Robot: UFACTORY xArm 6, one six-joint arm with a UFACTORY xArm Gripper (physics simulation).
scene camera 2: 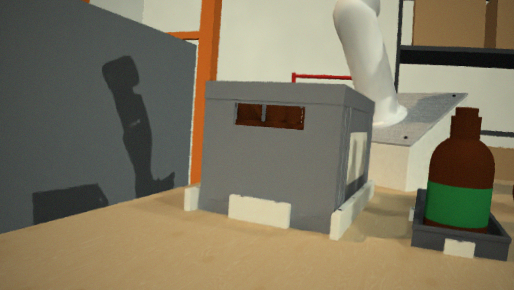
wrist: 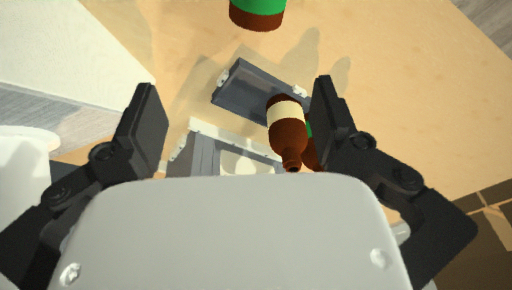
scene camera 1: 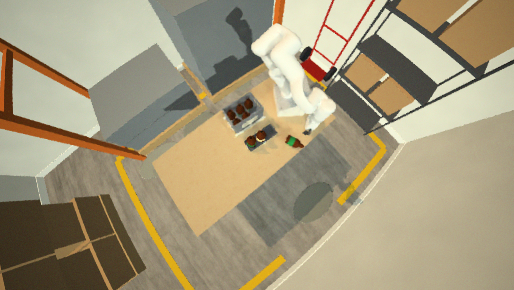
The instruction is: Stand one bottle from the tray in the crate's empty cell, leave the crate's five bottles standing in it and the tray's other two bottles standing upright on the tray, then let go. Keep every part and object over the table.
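Seen in the pictures: gripper, fingertip midpoint: (wrist: 236,99) (scene camera 1: 306,127); arm's base, origin of the base link: (scene camera 2: 381,118) (wrist: 2,140) (scene camera 1: 288,91).
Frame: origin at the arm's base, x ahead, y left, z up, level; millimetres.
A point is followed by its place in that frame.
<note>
The grey crate (scene camera 1: 240,127) {x 484, y -112, z -53 mm} (scene camera 2: 270,160) {x 506, y -206, z -74 mm} (wrist: 207,156) {x 294, y -64, z -72 mm} holds five brown bottles in the scene camera 1 view; its empty cell is at the right end of the row nearer the tray. The dark tray (scene camera 1: 270,132) {x 332, y 82, z -147 mm} (scene camera 2: 431,242) {x 548, y -15, z -145 mm} (wrist: 240,92) {x 328, y 60, z -147 mm} bears two upright bottles, one cream-labelled (scene camera 1: 261,135) {x 441, y 66, z -13 mm} (wrist: 287,130) {x 407, y 82, z -52 mm} and one green-labelled (scene camera 1: 251,141) {x 521, y 35, z -32 mm} (scene camera 2: 459,200) {x 543, y 11, z -96 mm} (wrist: 311,155) {x 479, y 36, z -43 mm}, partly hidden by a finger in the wrist view. A third green-labelled bottle (scene camera 1: 293,141) {x 297, y 281, z -81 mm} (wrist: 257,15) {x 292, y 242, z -79 mm} lies on its side, neck near the table's edge. My gripper (scene camera 1: 307,132) {x 251, y 287, z 129 mm} (wrist: 236,99) {x 251, y 287, z 129 mm} is open and empty, near the lying bottle.
White blocks surround the crate's foot on the table (scene camera 1: 200,180) {x 1010, y -99, z -153 mm} (scene camera 2: 125,255) {x 669, y -308, z -153 mm}. The arm's base (scene camera 2: 390,167) {x 143, y 6, z -108 mm} stands behind the crate and tray. A red hand truck (scene camera 1: 313,70) and a shelf rack (scene camera 1: 400,60) stand beyond the table. A grey panel (scene camera 2: 60,100) stands to the left.
</note>
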